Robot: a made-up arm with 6 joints. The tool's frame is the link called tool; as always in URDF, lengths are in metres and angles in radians.
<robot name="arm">
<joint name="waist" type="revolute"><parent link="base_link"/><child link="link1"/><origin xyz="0.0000 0.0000 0.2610" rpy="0.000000 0.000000 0.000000"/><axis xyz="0 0 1"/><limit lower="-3.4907" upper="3.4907" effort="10" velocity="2.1"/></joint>
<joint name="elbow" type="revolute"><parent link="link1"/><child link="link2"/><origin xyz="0.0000 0.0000 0.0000" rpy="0.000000 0.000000 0.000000"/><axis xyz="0 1 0"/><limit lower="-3.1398" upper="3.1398" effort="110" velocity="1.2"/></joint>
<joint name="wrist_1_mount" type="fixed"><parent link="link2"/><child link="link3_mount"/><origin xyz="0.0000 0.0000 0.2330" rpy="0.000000 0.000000 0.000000"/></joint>
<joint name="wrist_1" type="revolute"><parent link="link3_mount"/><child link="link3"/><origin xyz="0.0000 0.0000 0.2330" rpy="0.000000 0.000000 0.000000"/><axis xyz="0 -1 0"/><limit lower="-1.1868" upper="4.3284" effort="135" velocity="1.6"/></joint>
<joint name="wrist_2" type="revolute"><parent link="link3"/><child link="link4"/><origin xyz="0.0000 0.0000 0.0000" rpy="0.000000 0.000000 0.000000"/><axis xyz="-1 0 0"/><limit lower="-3.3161" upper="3.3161" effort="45" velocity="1.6"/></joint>
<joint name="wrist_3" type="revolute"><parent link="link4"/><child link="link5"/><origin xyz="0.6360 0.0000 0.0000" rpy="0.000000 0.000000 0.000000"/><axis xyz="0 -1 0"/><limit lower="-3.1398" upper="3.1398" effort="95" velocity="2.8"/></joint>
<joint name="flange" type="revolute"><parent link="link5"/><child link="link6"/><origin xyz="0.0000 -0.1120 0.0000" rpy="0.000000 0.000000 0.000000"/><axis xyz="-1 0 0"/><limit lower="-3.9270" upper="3.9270" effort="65" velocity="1.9"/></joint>
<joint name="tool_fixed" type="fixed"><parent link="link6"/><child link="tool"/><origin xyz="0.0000 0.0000 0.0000" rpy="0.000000 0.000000 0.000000"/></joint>
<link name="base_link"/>
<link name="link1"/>
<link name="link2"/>
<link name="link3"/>
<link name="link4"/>
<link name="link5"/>
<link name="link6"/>
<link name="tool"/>
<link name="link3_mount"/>
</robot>
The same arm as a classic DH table. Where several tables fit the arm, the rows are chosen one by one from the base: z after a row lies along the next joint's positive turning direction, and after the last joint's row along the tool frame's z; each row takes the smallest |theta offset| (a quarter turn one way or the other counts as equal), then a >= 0, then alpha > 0; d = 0 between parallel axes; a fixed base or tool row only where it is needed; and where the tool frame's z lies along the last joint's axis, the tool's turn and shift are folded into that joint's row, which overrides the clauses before.
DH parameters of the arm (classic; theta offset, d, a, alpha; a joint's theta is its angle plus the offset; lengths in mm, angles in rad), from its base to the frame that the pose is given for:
waist: 0 261 0 -1.5708
elbow: -1.5708 0 466 3.1416
wrist_1: 0 0 0 -1.5708
wrist_2: 0 -636 0 1.5708
wrist_3: 0 112 0 -1.5708
flange: 1.5708 0 0 1.5708
tool (fixed): -1.5708 0 0 0
Joint limits (rad, base to tool): -3.4907..3.4907 -3.1398..3.1398 -1.1868..4.3284 -3.3161..3.3161 -3.1398..3.1398 -3.927..3.927

